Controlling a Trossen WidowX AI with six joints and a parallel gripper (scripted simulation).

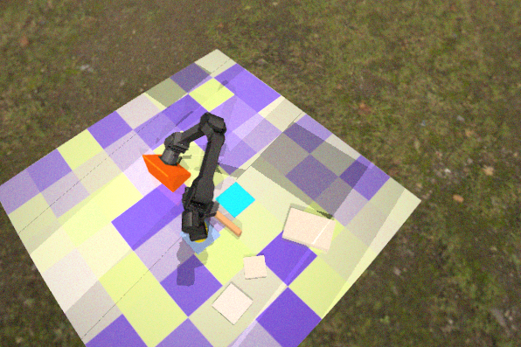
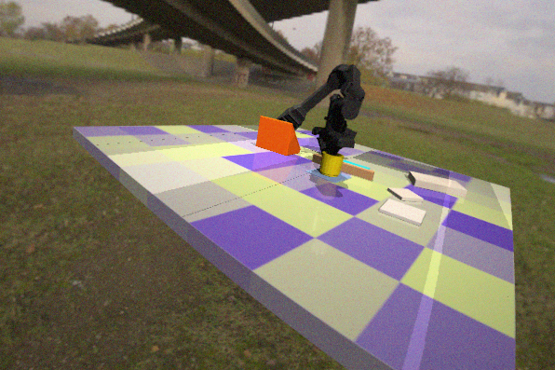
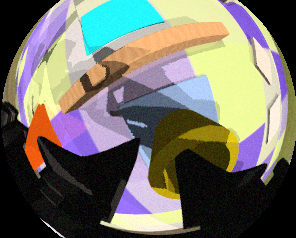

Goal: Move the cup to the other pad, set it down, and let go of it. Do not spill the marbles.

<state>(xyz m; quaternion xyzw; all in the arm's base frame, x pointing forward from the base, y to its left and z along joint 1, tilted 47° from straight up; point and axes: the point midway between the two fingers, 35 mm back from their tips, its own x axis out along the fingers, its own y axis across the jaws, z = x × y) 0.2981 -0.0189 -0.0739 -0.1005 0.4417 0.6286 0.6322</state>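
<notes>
Now: the cyan pad 190 mm to the left of my gripper tip, 50 mm below it and 10 mm behind it. Also, from my gripper tip: wooden stick 90 mm to the left, 30 mm below, 10 mm ahead.
</notes>
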